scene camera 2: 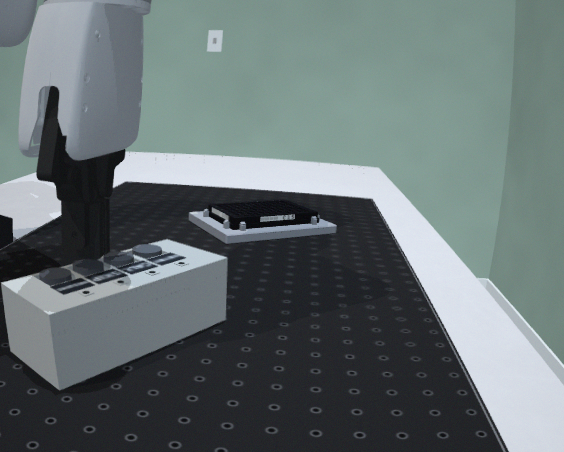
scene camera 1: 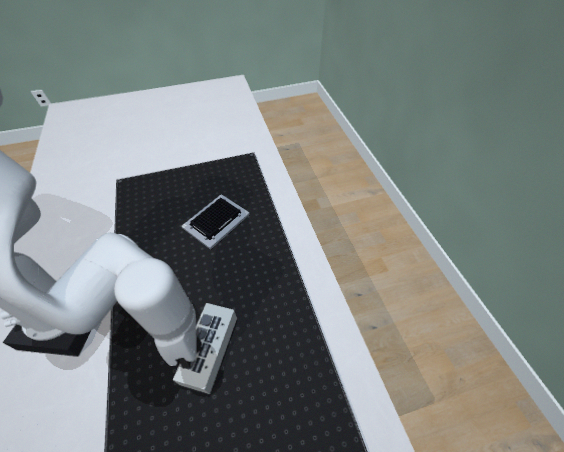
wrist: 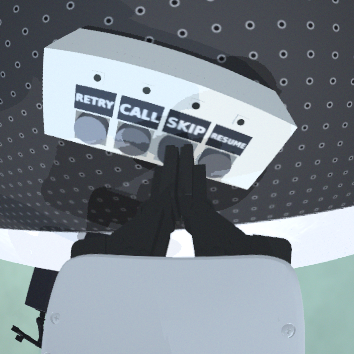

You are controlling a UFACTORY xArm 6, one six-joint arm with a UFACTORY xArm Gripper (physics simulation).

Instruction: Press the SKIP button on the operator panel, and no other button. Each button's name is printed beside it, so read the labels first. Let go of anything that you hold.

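Places are measured from the arm's base along level axes (x back, y right, z up), in metres.
Where they show: gripper, fingertip midpoint: (scene camera 2: 85, 254) (scene camera 1: 194, 348) (wrist: 181, 161).
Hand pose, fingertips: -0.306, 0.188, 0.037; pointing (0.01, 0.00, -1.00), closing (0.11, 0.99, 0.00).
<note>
Each offset is from my fingertips to the top centre of the thing, as dx, dy, dz. Level surfaces: height alone.
The operator panel @[-0.022, -0.009, -0.009] (scene camera 1: 218, 350) (scene camera 2: 145, 310) (wrist: 65, 65) is a pale box with four round grey buttons and a dark label beside each. In the wrist view the labels read RETRY, CALL, SKIP and RESUME from left to right. The SKIP button @[+0.001, -0.006, -0.009] (scene camera 2: 88, 266) (wrist: 174, 139) is third and partly covered by the fingertips. My gripper (scene camera 2: 94, 254) (wrist: 181, 161) is shut and empty, pointing down, its tips at the SKIP button. Whether they touch it I cannot tell. In scene camera 1 the arm largely hides the fingertips.
The CALL button @[-0.014, -0.031, -0.009] (scene camera 2: 118, 259) (wrist: 133, 140) and RESUME button @[+0.017, +0.020, -0.009] (scene camera 2: 56, 276) (wrist: 215, 162) flank SKIP; the RETRY button @[-0.030, -0.057, -0.009] (scene camera 2: 147, 250) (wrist: 91, 128) is beyond CALL. A grey tray @[-0.096, -0.373, -0.043] (scene camera 1: 210, 243) (scene camera 2: 280, 234) bearing a black gridded block @[-0.096, -0.373, -0.039] (scene camera 1: 216, 218) (scene camera 2: 262, 212) lies farther back on the black perforated mat @[dz -0.065] (scene camera 1: 280, 350) (scene camera 2: 350, 300).
</note>
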